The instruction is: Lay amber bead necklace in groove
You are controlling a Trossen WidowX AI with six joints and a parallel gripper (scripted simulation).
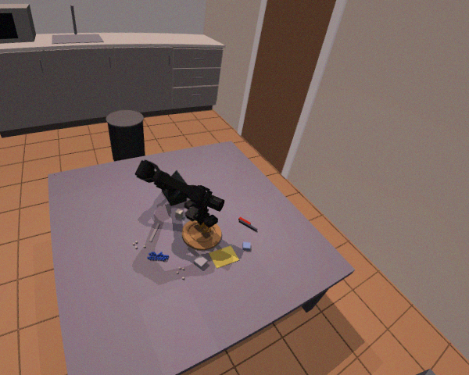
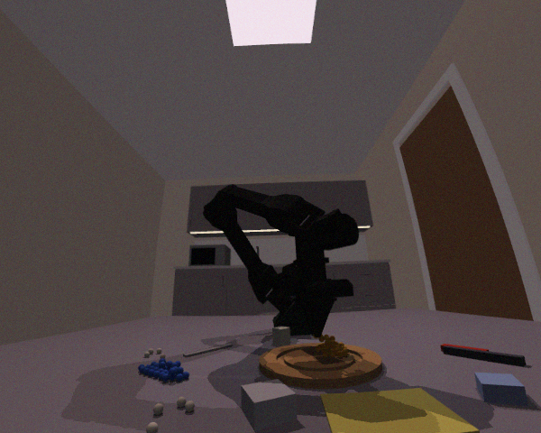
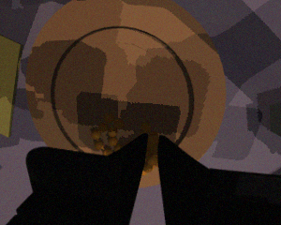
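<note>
Right now my gripper tip is 4 cm short of the round wooden bead board, 3 cm above it and 1 cm to the left of it. The rest, counted from my gripper tip: grey block (18 cm ahead, 10 cm to the right, 3 cm below); then yellow pad (21 cm ahead, 4 cm below, 1 cm to the left); then thin rod (21 cm to the right, 8 cm behind, 4 cm below).
</note>
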